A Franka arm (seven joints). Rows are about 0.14 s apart.
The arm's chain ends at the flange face. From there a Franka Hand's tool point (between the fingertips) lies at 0.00 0.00 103.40 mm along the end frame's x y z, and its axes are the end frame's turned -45 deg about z.
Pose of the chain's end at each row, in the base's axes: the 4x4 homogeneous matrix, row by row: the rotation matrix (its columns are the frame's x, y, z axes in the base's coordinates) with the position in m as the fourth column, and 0 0 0 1 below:
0.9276 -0.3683 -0.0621 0.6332; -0.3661 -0.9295 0.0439 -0.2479; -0.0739 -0.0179 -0.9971 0.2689; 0 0 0 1
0.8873 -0.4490 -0.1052 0.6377; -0.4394 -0.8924 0.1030 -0.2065; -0.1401 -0.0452 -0.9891 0.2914; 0 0 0 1
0.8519 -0.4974 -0.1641 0.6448; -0.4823 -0.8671 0.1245 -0.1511; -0.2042 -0.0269 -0.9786 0.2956; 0 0 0 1
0.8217 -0.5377 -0.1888 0.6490; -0.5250 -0.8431 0.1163 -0.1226; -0.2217 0.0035 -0.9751 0.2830; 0 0 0 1
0.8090 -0.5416 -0.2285 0.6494; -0.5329 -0.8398 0.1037 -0.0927; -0.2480 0.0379 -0.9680 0.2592; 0 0 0 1
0.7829 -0.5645 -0.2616 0.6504; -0.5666 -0.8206 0.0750 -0.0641; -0.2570 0.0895 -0.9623 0.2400; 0 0 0 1
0.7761 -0.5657 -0.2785 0.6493; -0.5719 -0.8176 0.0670 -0.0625; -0.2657 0.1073 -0.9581 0.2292; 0 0 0 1
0.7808 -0.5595 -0.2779 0.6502; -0.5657 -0.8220 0.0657 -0.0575; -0.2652 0.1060 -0.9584 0.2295; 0 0 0 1
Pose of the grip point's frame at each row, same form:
0.9163 0.3955 -0.0621 0.6268; 0.3984 -0.9161 0.0439 -0.2434; -0.0396 -0.0649 -0.9971 0.1658; 0 0 0 1
0.9449 0.3099 -0.1052 0.6268; 0.3203 -0.9417 0.1030 -0.1958; -0.0671 -0.1310 -0.9891 0.1891; 0 0 0 1
0.9541 0.2507 -0.1641 0.6278; 0.2721 -0.9542 0.1245 -0.1382; -0.1254 -0.1634 -0.9786 0.1944; 0 0 0 1
0.9612 0.2008 -0.1888 0.6295; 0.2249 -0.9674 0.1163 -0.1106; -0.1592 -0.1543 -0.9751 0.1822; 0 0 0 1
0.9550 0.1891 -0.2285 0.6258; 0.2170 -0.9706 0.1037 -0.0820; -0.2022 -0.1486 -0.9680 0.1591; 0 0 0 1
0.9528 0.1544 -0.2616 0.6234; 0.1796 -0.9809 0.0750 -0.0563; -0.2450 -0.1184 -0.9623 0.1405; 0 0 0 1
0.9488 0.1488 -0.2785 0.6205; 0.1737 -0.9825 0.0670 -0.0556; -0.2638 -0.1120 -0.9581 0.1301; 0 0 0 1
0.9477 0.1565 -0.2779 0.6215; 0.1812 -0.9813 0.0657 -0.0507; -0.2625 -0.1126 -0.9584 0.1304; 0 0 0 1

